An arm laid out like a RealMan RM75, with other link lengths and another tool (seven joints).
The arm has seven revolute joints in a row. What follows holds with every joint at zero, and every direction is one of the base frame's. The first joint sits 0.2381 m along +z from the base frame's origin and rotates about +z. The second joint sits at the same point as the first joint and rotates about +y. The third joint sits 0.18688 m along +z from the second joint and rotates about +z. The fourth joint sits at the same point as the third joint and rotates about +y. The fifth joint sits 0.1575 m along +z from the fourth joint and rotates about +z. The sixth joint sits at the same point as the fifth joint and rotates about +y. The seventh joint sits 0.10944 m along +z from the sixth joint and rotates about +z. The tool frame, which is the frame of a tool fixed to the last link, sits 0.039 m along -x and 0.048 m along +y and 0.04 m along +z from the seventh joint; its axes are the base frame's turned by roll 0, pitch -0.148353 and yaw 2.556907 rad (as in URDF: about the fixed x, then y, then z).
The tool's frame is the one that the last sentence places.
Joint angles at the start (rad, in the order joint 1, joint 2, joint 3, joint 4, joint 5, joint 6, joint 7):
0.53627 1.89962 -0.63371 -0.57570 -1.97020 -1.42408 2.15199
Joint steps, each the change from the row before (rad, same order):
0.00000 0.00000 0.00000 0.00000 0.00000 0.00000 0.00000
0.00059 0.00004 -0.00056 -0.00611 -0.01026 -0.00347 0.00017
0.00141 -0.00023 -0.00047 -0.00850 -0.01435 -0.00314 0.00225
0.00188 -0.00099 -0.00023 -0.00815 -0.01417 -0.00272 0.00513
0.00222 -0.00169 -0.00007 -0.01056 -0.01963 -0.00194 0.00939
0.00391 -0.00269 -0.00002 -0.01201 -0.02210 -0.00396 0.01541
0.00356 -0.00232 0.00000 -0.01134 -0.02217 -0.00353 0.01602
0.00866 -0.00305 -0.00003 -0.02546 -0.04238 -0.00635 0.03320
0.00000 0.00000 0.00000 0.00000 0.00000 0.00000 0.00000
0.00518 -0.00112 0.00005 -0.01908 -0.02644 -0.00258 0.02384
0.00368 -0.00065 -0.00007 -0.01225 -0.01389 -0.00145 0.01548
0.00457 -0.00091 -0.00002 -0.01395 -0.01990 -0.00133 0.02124
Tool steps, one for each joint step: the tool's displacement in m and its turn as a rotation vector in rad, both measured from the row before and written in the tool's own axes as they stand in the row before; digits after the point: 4 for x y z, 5 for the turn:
0.0000 0.0000 0.0000 0.00000 0.00000 0.00000
-0.0005 -0.0006 0.0004 0.00059 -0.00961 -0.00768
-0.0004 -0.0005 0.0005 -0.00081 -0.01316 -0.00889
-0.0002 -0.0001 0.0004 -0.00135 -0.01293 -0.00621
-0.0004 0.0005 0.0004 -0.00379 -0.01800 -0.00500
0.0002 0.0007 0.0003 -0.00260 -0.02004 -0.00252
-0.0001 0.0008 0.0004 -0.00296 -0.02017 -0.00055
0.0009 0.0016 0.0007 -0.00792 -0.03708 -0.00175
0.0000 0.0000 0.0000 0.00000 0.00000 0.00000
0.0009 0.0015 0.0002 -0.00852 -0.02221 0.00087
0.0011 0.0009 -0.0001 -0.00560 -0.01101 0.00096
0.0009 0.0014 0.0001 -0.00730 -0.01623 0.00416

